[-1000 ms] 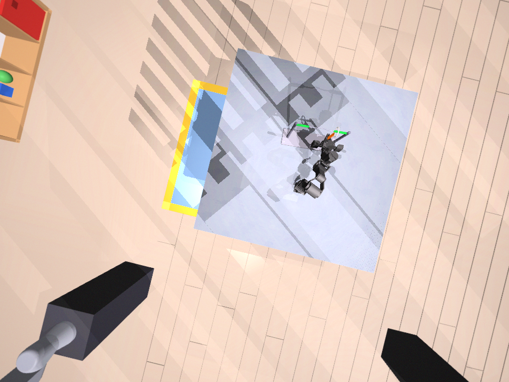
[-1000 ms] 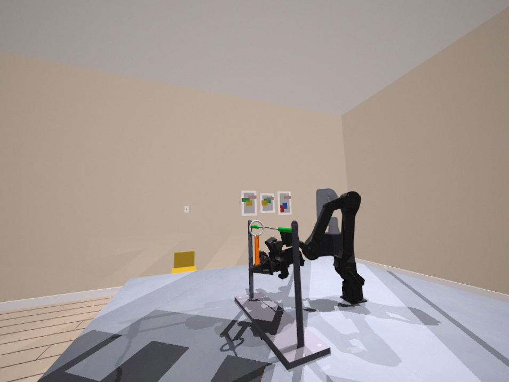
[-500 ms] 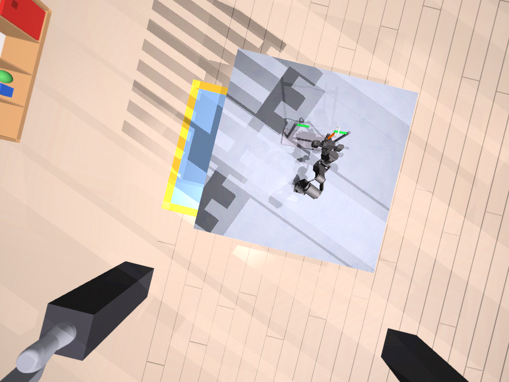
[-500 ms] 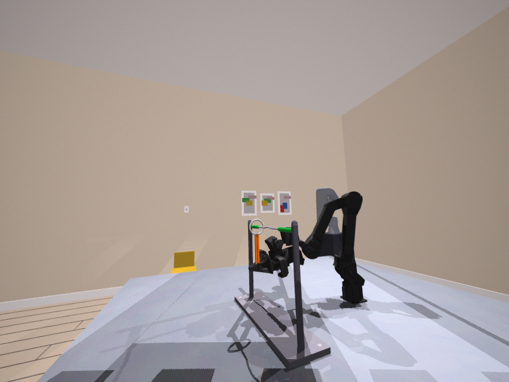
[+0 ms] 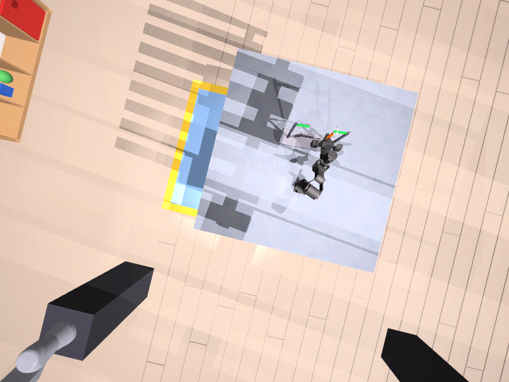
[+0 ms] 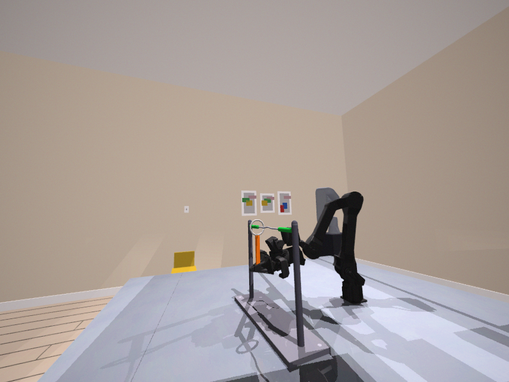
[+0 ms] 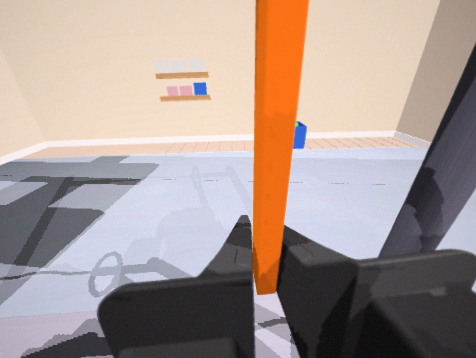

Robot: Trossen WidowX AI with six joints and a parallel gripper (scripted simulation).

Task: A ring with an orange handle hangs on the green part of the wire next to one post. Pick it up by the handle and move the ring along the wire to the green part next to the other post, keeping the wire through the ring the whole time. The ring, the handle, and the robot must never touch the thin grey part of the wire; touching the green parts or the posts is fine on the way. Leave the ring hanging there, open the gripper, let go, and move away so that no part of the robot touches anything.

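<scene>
The ring with orange handle lies 100 mm above my gripper tip and 30 mm behind it.
</scene>
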